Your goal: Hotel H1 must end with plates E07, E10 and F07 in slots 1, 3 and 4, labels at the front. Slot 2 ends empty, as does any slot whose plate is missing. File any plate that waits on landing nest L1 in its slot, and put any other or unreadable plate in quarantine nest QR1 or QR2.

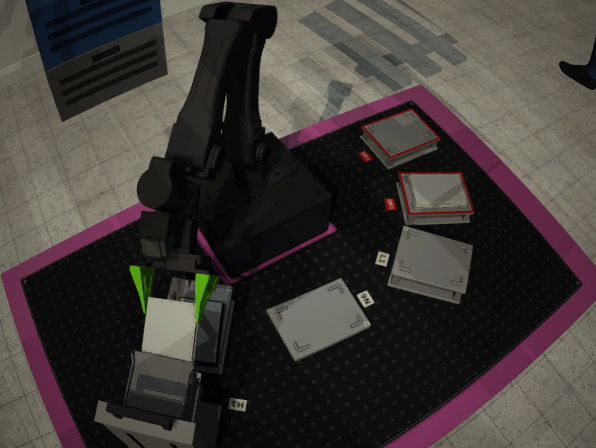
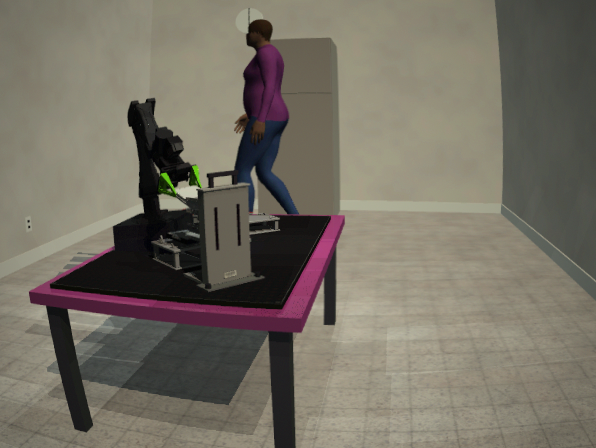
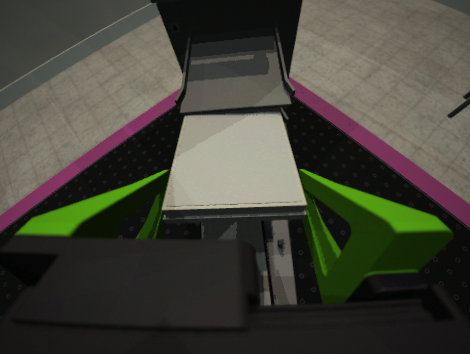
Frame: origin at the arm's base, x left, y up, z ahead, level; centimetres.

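Seen in the pictures: gripper, fingertip midpoint: (image 1: 171, 318) (image 2: 188, 192) (image 3: 234, 177); arm's base, link origin: (image 1: 250, 184) (image 2: 153, 217).
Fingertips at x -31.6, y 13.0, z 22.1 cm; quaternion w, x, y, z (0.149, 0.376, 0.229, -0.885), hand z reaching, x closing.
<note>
Pixels of each thing's middle, then the offset from my fingertips to it. "spot": a spot on its surface instead.
- hotel H1, body centre: (image 3: 237, 96) (image 1: 163, 417) (image 2: 216, 225) dx -10.9, dy -7.6, dz +10.2 cm
- hotel's upper shelf, body centre: (image 3: 233, 66) (image 1: 157, 388) dx -8.7, dy -0.8, dz +8.1 cm
- Landing nest L1, body centre: (image 1: 432, 264) (image 2: 253, 223) dx +51.1, dy -19.5, dz +12.8 cm
- nest QR1, surface spot: (image 1: 466, 201) spot: dx +68.2, dy -16.8, dz +7.7 cm
- QR2, body centre: (image 1: 401, 136) dx +73.0, dy -20.0, dz -17.2 cm
- flat grey nest N6, body centre: (image 1: 318, 318) dx +25.9, dy -21.4, dz +6.3 cm
My gripper (image 1: 171, 317) (image 2: 187, 191) (image 3: 234, 177) is shut on a pale plate (image 1: 169, 334) (image 3: 235, 155), its green fingers at the plate's two sides. The plate points at hotel H1 (image 2: 227, 235) (image 3: 230, 17), its far end at or under the front edge of the hotel's upper shelf (image 1: 160, 382) (image 3: 235, 90). I cannot tell which slot it is level with. No label is readable on its near edge. The slots' contents are hidden. Landing nest L1 (image 1: 434, 260) bears no plate. A pale plate (image 1: 436, 190) lies on nest QR1 (image 1: 467, 200); QR2 (image 1: 400, 131) bears none.
A low grey stand (image 1: 228, 325) (image 2: 167, 250) with a dark top stands beside and partly under the held plate. The flat grey nest N6 (image 1: 317, 320) lies between it and L1. A person (image 2: 265, 100) stands beyond the magenta-edged table (image 2: 165, 310).
</note>
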